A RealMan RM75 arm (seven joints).
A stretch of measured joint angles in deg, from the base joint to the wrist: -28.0, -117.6, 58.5, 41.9, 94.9, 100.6, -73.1; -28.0, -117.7, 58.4, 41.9, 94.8, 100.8, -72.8; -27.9, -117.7, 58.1, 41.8, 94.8, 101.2, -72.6; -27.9, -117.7, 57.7, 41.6, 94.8, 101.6, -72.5; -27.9, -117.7, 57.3, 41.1, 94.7, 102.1, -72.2; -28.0, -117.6, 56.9, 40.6, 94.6, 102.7, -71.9; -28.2, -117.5, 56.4, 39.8, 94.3, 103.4, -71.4; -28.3, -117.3, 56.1, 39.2, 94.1, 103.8, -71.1; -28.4, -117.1, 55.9, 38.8, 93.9, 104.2, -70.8; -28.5, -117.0, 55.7, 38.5, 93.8, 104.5, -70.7; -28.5, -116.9, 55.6, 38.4, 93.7, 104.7, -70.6; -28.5, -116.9, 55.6, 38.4, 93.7, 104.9, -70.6; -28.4, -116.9, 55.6, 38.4, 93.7, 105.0, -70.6; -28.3, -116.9, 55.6, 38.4, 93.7, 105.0, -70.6; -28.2, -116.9, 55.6, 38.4, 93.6, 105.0, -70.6; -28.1, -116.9, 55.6, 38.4, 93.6, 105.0, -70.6; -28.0, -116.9, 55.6, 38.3, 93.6, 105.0, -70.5; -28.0, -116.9, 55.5, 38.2, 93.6, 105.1, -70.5; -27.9, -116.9, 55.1, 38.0, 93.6, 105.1, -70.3; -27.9, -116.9, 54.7, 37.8, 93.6, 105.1, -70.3; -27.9, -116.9, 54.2, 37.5, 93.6, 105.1, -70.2; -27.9, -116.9, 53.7, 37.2, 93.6, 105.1, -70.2
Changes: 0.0, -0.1, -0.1, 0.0, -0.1, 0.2, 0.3; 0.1, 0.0, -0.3, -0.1, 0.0, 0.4, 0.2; 0.0, 0.0, -0.4, -0.2, 0.0, 0.4, 0.1; 0.0, 0.0, -0.4, -0.5, -0.1, 0.5, 0.3; -0.1, 0.1, -0.4, -0.5, -0.1, 0.6, 0.3; -0.2, 0.1, -0.5, -0.8, -0.3, 0.7, 0.5; -0.1, 0.2, -0.3, -0.6, -0.2, 0.4, 0.3; -0.1, 0.2, -0.2, -0.4, -0.2, 0.4, 0.3; -0.1, 0.1, -0.2, -0.3, -0.1, 0.3, 0.1; 0.0, 0.1, -0.1, -0.1, -0.1, 0.2, 0.1; 0.0, 0.0, 0.0, 0.0, 0.0, 0.2, 0.0; 0.1, 0.0, 0.0, 0.0, 0.0, 0.1, 0.0; 0.1, 0.0, 0.0, 0.0, 0.0, 0.0, 0.0; 0.1, 0.0, 0.0, 0.0, -0.1, 0.0, 0.0; 0.1, 0.0, 0.0, 0.0, 0.0, 0.0, 0.0; 0.1, 0.0, 0.0, -0.1, 0.0, 0.0, 0.1; 0.0, 0.0, -0.1, -0.1, 0.0, 0.1, 0.0; 0.1, 0.0, -0.4, -0.2, 0.0, 0.0, 0.2; 0.0, 0.0, -0.4, -0.2, 0.0, 0.0, 0.0; 0.0, 0.0, -0.5, -0.3, 0.0, 0.0, 0.1; 0.0, 0.0, -0.5, -0.3, 0.0, 0.0, 0.0
